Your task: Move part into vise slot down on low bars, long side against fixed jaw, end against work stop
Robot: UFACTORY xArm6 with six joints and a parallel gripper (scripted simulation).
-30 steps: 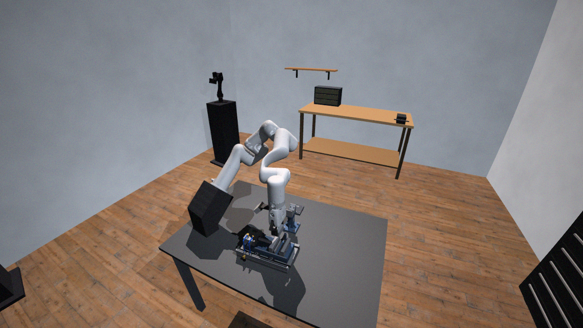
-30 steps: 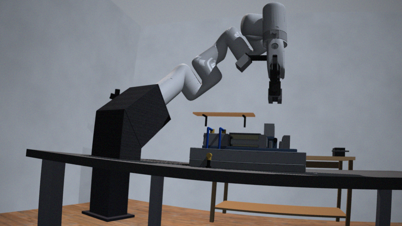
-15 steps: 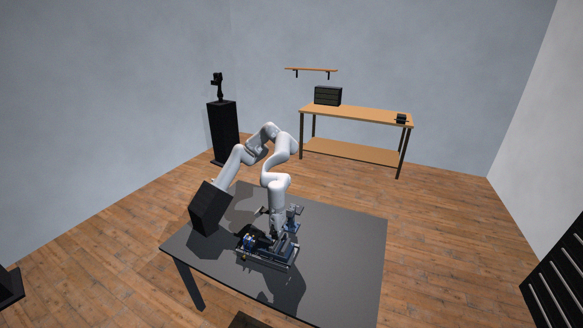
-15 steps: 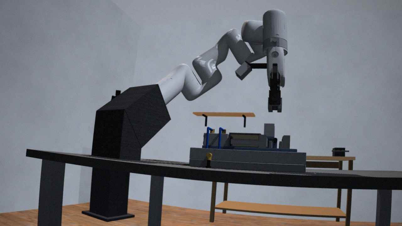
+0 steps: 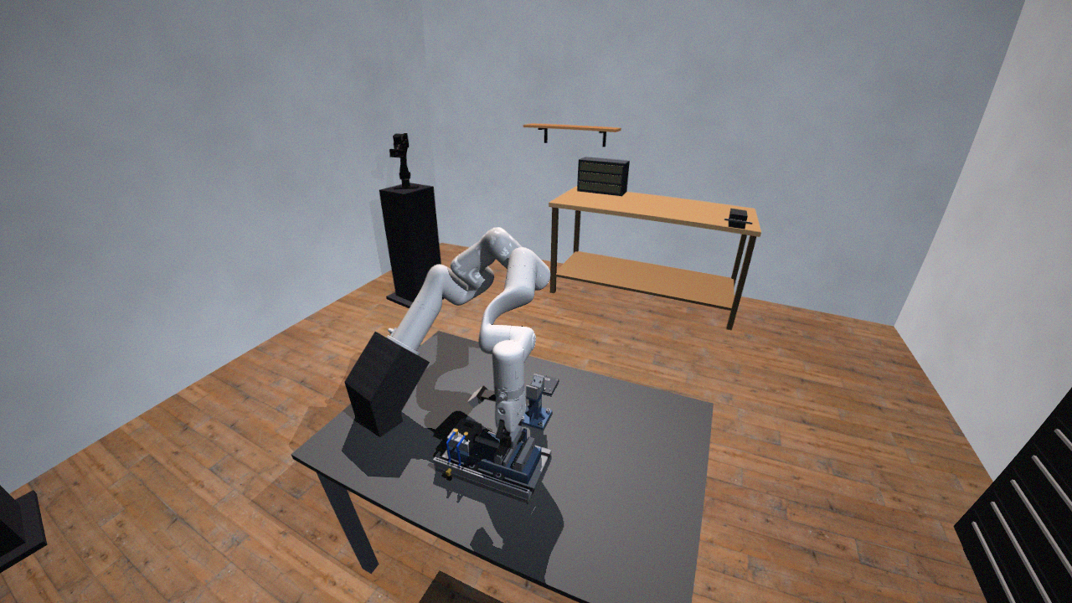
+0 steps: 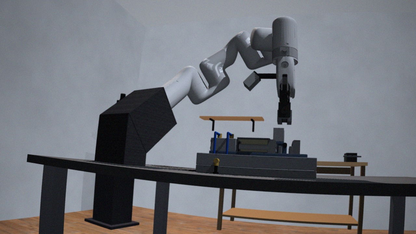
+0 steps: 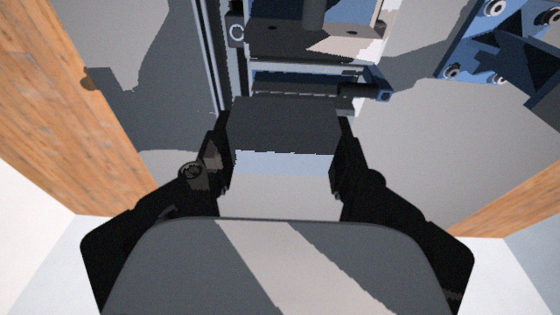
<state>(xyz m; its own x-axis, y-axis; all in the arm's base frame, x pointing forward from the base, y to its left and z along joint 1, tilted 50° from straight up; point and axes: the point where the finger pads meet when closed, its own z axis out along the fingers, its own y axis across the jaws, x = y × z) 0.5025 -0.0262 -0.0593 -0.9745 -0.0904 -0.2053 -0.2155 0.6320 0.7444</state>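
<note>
Right now my hand is 30 mm past the moving jaw, 10 mm to the right of it and 90 mm above it. Round my hand: work stop 10 mm behind, 70 mm to the left, 80 mm below; part 20 mm below; fixed jaw 30 mm ahead, 30 mm to the left, 90 mm below.
</note>
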